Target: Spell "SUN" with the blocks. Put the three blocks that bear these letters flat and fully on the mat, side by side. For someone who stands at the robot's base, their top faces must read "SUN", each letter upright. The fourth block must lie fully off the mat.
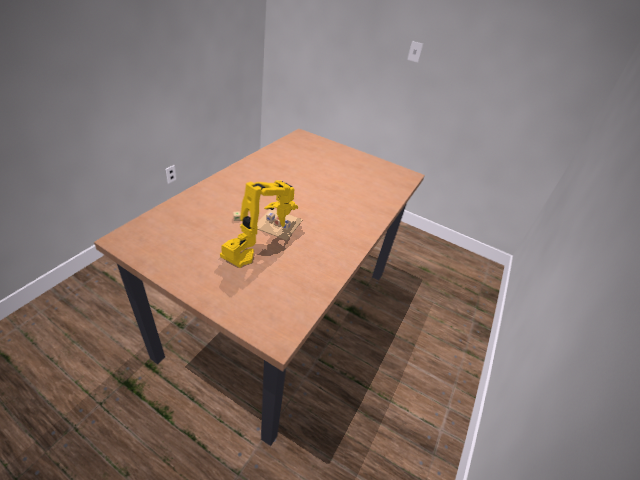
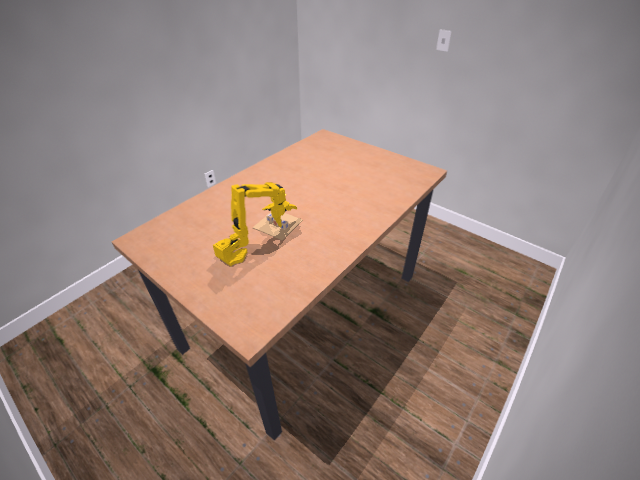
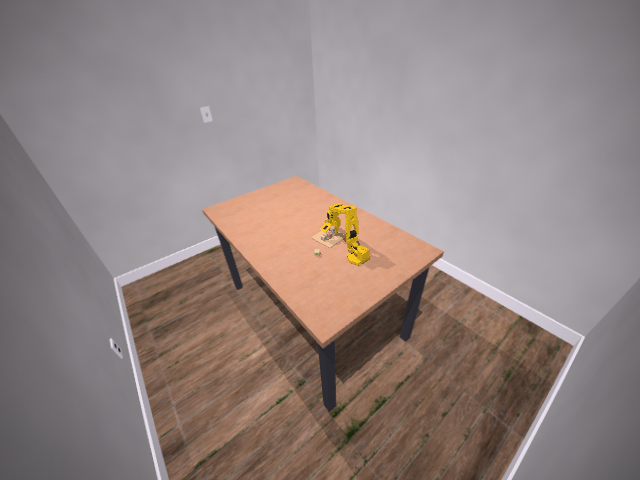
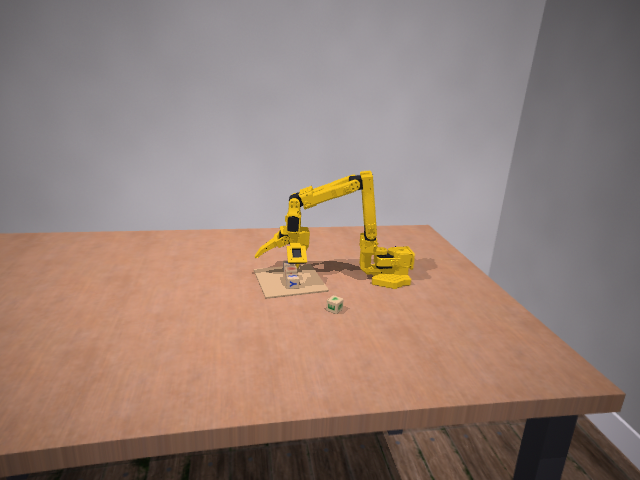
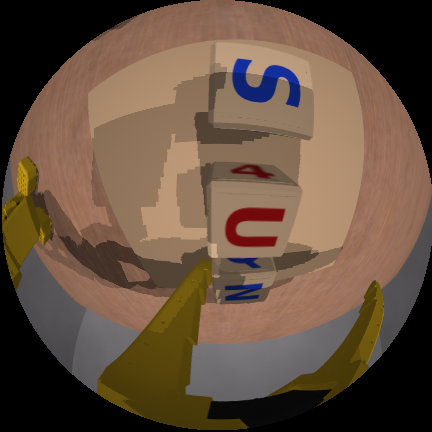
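The S block, the U block and the N block stand in a row on the tan mat. S is at the robot's left, U in the middle, N at its right. The three letters face up, their tops away from the base. A gap shows between S and U; the U block partly hides the space before N. My gripper is open and empty, with its fixed jaw's tip close beside the N block. The fourth block, with green letters, lies off the mat.
The yellow robot base stands on the wooden table. The fourth block is on the robot's left side, between mat and base. The moving jaw swings out on the side away from the base.
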